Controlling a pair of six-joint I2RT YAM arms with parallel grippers.
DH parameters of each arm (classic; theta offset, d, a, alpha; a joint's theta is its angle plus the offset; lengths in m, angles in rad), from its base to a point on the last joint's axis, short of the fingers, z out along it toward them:
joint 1: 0 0.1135 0.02 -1.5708
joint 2: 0 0 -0.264 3.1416
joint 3: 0.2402 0 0.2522 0
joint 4: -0.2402 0 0.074 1.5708
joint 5: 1.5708 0 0 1.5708
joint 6: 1.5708 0.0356 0 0
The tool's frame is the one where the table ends.
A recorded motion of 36 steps. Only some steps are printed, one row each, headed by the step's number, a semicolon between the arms.
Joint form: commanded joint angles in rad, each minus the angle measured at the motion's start. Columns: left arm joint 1, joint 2, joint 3, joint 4, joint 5, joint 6; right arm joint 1, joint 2, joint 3, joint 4, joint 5, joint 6.
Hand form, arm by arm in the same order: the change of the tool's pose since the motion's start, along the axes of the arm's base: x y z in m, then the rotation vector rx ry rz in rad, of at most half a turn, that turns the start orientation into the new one. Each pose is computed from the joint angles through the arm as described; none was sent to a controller.
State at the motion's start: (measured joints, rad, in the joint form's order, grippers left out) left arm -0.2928 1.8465 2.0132 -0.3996 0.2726 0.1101; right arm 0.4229 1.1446 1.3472 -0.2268 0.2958 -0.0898
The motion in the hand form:
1: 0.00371 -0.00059 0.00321 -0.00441 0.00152 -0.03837; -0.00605 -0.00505 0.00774 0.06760 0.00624 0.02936
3: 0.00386 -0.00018 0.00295 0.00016 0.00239 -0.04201; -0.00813 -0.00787 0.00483 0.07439 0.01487 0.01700
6: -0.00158 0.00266 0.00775 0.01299 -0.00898 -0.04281; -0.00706 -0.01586 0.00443 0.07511 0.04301 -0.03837
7: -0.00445 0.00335 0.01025 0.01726 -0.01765 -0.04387; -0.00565 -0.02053 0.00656 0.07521 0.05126 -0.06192
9: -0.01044 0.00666 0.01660 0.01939 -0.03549 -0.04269; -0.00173 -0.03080 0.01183 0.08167 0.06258 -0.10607
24: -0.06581 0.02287 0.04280 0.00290 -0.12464 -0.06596; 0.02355 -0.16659 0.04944 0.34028 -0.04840 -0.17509
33: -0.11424 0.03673 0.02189 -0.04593 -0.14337 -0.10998; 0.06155 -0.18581 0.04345 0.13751 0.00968 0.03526
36: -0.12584 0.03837 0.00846 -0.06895 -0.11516 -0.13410; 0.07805 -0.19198 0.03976 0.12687 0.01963 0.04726
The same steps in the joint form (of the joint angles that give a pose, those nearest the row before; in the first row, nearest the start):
1: 0.0045 0.0256 0.0482 -0.0245 0.0428 0.0057; -0.0155 -0.0143 0.0252 -0.0357 -0.0463 0.0658
3: 0.0059 0.0265 0.0501 -0.0291 0.0467 0.0111; -0.0222 -0.0276 0.0098 -0.0418 -0.0412 0.0759
6: 0.0086 0.0082 0.0455 -0.0405 0.0465 0.0278; -0.0519 -0.0268 0.0235 -0.0861 -0.0171 0.0889
7: 0.0082 -0.0016 0.0412 -0.0408 0.0457 0.0345; -0.0722 -0.0212 0.0404 -0.1070 -0.0144 0.0922
9: 0.0119 -0.0227 0.0350 -0.0414 0.0468 0.0419; -0.1196 -0.0056 0.0784 -0.1424 -0.0187 0.1018
24: 0.0149 -0.2313 -0.1337 0.0047 0.0727 0.0544; -0.7467 0.1350 0.2715 -0.0724 -0.5669 0.3414
33: 0.0212 -0.4621 -0.4583 0.1410 0.1300 0.0178; -0.7951 0.2894 0.3849 -0.0861 -0.8328 0.1228
36: 0.0190 -0.5195 -0.5542 0.1679 0.1565 -0.0087; -0.7956 0.3484 0.4253 -0.0800 -0.8456 0.1071

